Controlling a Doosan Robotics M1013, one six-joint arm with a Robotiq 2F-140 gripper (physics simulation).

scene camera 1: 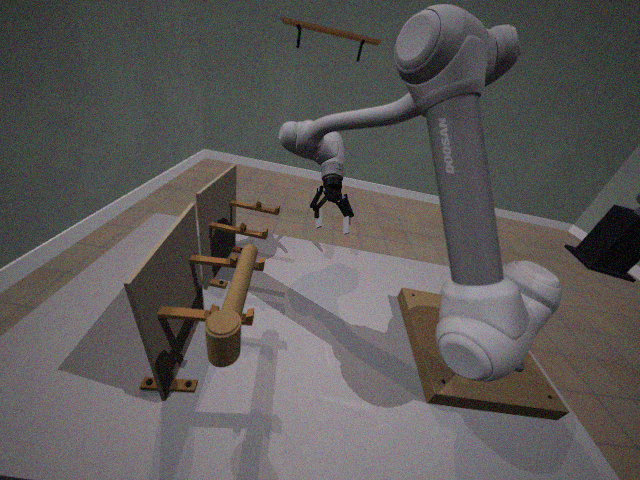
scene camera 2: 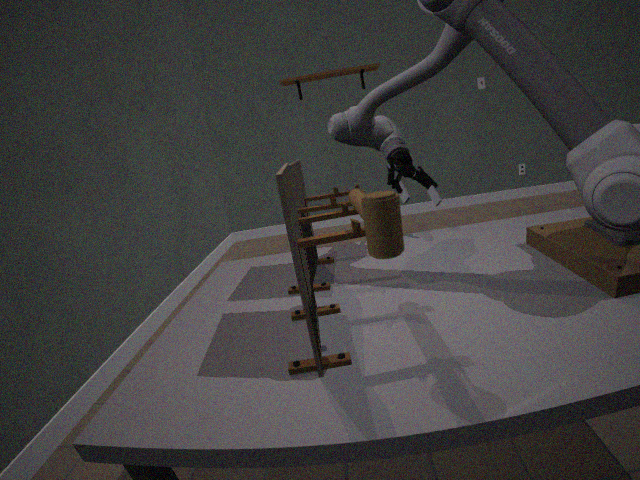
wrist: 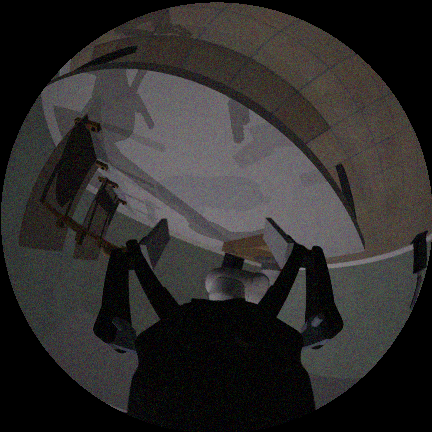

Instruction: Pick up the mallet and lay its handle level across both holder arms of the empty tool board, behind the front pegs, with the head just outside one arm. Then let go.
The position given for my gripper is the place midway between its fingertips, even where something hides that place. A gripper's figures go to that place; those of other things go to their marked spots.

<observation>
My gripper [scene camera 1: 333,230]: 98 cm from the lens. A wooden mallet [scene camera 1: 223,327] is 42 cm from the lens. A tool board [scene camera 1: 216,202] is 79 cm from the lens. The marked spots on the tool board and the wooden mallet are 45 cm apart.
</observation>
